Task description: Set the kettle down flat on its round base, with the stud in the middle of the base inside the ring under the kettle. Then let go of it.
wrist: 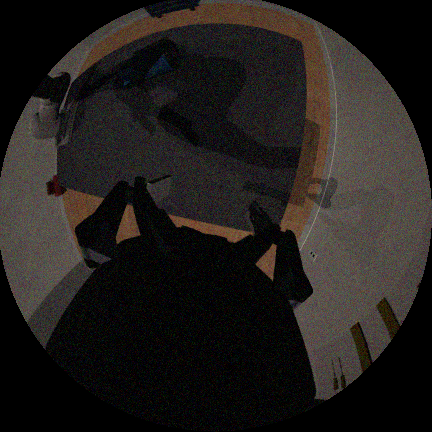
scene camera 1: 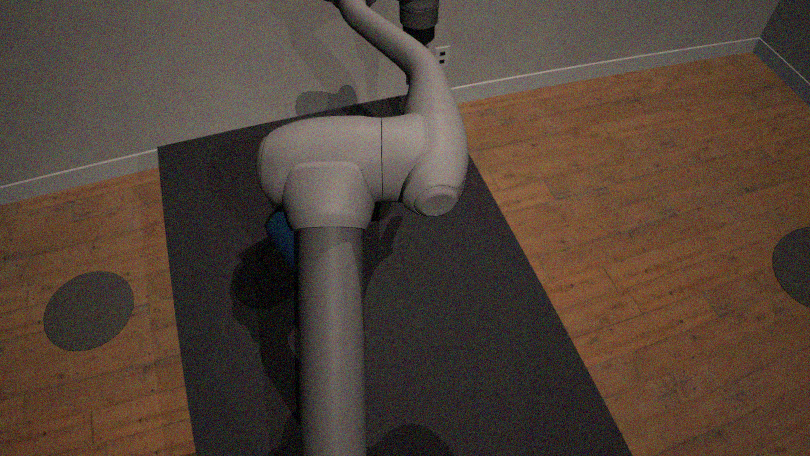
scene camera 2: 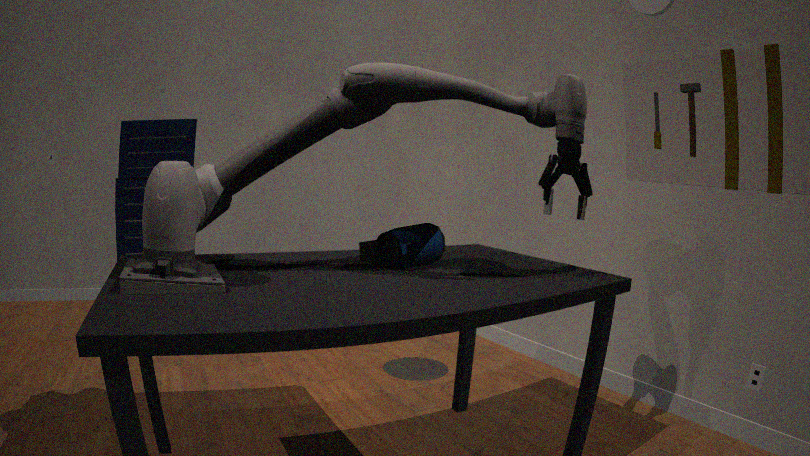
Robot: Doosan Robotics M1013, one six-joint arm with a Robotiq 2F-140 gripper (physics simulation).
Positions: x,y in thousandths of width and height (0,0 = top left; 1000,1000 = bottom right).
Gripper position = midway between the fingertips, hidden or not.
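Note:
A blue kettle (scene camera 1: 348,519) stands in the scene, and scene camera 2 shows the kettle (scene camera 2: 524,534) too. The gripper (scene camera 2: 697,477) is visible as well, and the wrist view also shows the gripper (wrist: 485,455).

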